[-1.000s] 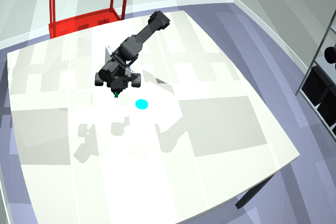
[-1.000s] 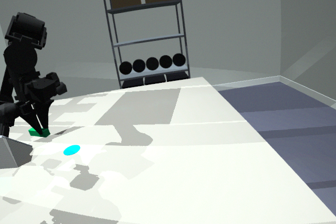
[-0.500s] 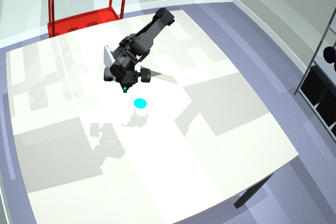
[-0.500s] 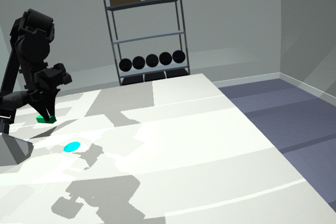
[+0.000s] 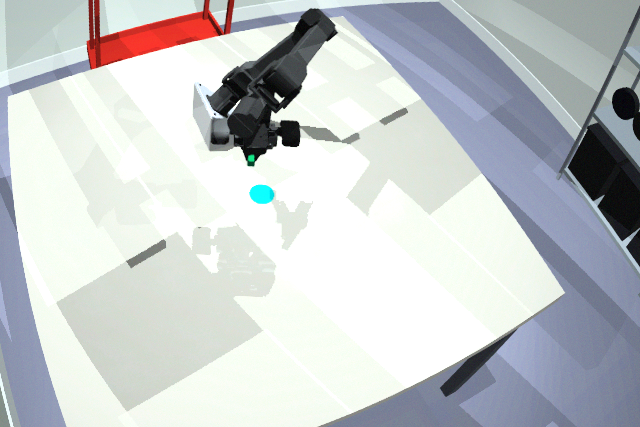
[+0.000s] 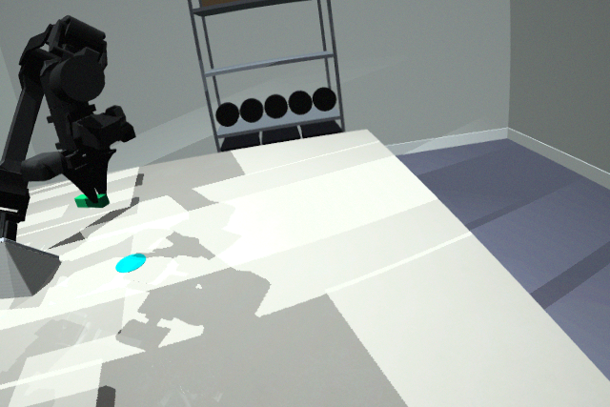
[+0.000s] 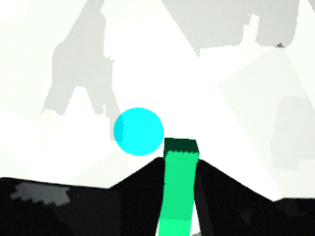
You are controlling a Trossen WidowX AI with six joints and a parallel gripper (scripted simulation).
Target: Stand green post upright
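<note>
Now: gripper tip 15 cm above the cyan circle, 5 cm to the right of it and 2 cm past it. Round my gripper tip: green post (2 cm behind, 1 cm to the left).
</note>
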